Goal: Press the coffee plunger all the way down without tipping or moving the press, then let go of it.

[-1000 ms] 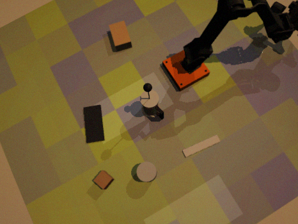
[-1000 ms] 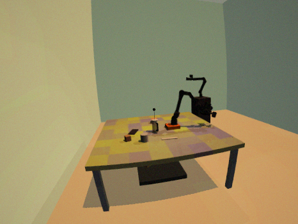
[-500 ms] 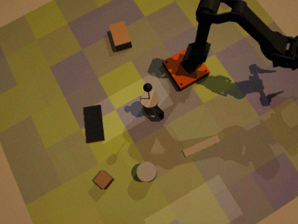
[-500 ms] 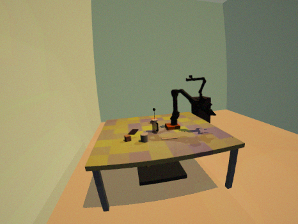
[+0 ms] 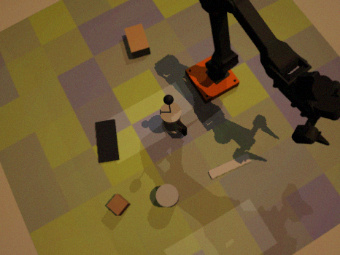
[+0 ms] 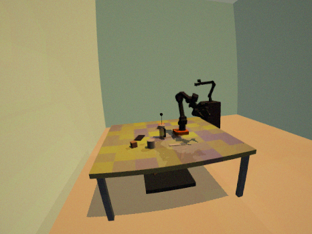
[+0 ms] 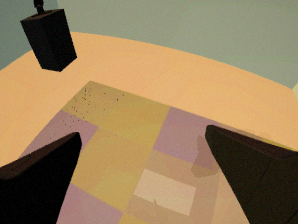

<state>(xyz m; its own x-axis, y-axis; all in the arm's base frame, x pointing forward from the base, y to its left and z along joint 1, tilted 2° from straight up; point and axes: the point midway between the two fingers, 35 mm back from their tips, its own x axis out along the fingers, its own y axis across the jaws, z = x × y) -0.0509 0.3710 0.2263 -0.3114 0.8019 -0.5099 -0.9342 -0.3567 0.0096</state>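
The coffee press is 330 mm to the right of my gripper tip, 300 mm ahead of it and 130 mm below it. Also, from my gripper tip: pale flat bar 250 mm below, 240 mm ahead, 110 mm to the right; then black flat slab 530 mm ahead, 430 mm to the right, 250 mm below.
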